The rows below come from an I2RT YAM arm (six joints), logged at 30 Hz.
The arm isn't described. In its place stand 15 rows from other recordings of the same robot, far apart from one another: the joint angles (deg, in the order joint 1, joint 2, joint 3, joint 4, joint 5, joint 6), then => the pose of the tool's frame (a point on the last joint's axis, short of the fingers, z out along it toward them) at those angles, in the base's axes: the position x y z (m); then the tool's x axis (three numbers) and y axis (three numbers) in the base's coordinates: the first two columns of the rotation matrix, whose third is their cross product.
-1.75, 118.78, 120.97, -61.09, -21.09, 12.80 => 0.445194, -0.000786, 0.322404, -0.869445, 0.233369, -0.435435, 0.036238, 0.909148, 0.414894
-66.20, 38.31, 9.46, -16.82, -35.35, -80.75 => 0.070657, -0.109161, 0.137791, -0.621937, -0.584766, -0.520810, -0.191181, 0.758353, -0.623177
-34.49, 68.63, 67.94, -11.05, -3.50, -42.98 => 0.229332, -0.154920, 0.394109, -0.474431, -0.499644, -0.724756, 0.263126, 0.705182, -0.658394
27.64, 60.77, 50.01, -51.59, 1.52, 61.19 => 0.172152, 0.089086, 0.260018, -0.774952, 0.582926, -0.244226, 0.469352, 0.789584, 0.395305
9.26, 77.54, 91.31, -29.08, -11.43, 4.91 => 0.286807, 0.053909, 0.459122, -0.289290, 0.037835, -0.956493, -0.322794, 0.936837, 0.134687
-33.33, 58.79, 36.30, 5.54, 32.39, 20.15 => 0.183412, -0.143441, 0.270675, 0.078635, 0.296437, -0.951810, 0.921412, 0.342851, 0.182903
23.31, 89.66, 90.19, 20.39, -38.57, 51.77 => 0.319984, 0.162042, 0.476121, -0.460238, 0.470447, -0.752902, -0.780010, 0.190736, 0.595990
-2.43, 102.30, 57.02, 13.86, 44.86, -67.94 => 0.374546, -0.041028, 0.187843, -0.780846, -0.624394, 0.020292, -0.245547, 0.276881, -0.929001
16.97, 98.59, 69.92, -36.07, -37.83, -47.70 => 0.325285, 0.122092, 0.217288, -0.226503, -0.679900, -0.697447, -0.963403, 0.261777, 0.057683
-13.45, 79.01, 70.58, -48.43, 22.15, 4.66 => 0.268518, -0.078018, 0.306523, -0.777891, 0.263406, -0.570528, 0.480684, 0.834213, -0.270246
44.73, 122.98, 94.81, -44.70, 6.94, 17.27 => 0.315771, 0.306755, 0.167703, -0.848201, -0.425426, -0.315542, -0.441418, 0.897011, -0.022822
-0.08, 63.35, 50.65, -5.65, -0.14, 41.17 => 0.257807, -0.000273, 0.319621, -0.237592, 0.658626, -0.713976, 0.206550, 0.752470, 0.625401
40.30, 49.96, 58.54, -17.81, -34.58, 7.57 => 0.128361, 0.135351, 0.394928, -0.247703, -0.067851, -0.966457, -0.935297, 0.276947, 0.220273
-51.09, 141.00, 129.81, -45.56, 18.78, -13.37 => 0.327872, -0.424438, 0.200884, -0.707026, 0.527358, -0.471177, 0.703141, 0.595390, -0.388720
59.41, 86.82, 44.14, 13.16, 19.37, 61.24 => 0.172886, 0.269250, 0.202108, -0.703815, 0.434583, -0.561944, -0.100258, 0.722359, 0.684211
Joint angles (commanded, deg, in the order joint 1, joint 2, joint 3, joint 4, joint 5, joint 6), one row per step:
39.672, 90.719, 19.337, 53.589, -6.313, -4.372
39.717, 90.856, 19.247, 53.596, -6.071, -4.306
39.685, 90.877, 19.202, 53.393, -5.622, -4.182
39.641, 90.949, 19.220, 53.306, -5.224, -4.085
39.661, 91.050, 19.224, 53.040, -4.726, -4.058
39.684, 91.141, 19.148, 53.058, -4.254, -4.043
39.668, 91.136, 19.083, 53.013, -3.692, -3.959
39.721, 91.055, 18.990, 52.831, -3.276, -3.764
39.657, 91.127, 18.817, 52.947, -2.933, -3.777
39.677, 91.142, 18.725, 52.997, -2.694, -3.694
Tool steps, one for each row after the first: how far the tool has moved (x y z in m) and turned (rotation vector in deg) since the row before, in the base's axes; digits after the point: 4 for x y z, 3 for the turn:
-0.0003, -0.0002, -0.0009, -0.154, 0.167, -0.205
0.0001, -0.0005, -0.0007, -0.197, 0.202, -0.497
0.0003, -0.0003, -0.0004, -0.122, 0.094, -0.452
0.0001, -0.0002, -0.0009, -0.336, 0.196, -0.461
-0.0001, -0.0003, -0.0007, -0.202, 0.027, -0.428
0.0000, -0.0005, -0.0003, -0.151, 0.019, -0.575
-0.0004, -0.0003, -0.0004, -0.095, 0.189, -0.404
-0.0002, -0.0008, -0.0008, -0.179, 0.019, -0.383
-0.0002, -0.0003, -0.0004, -0.040, 0.046, -0.233

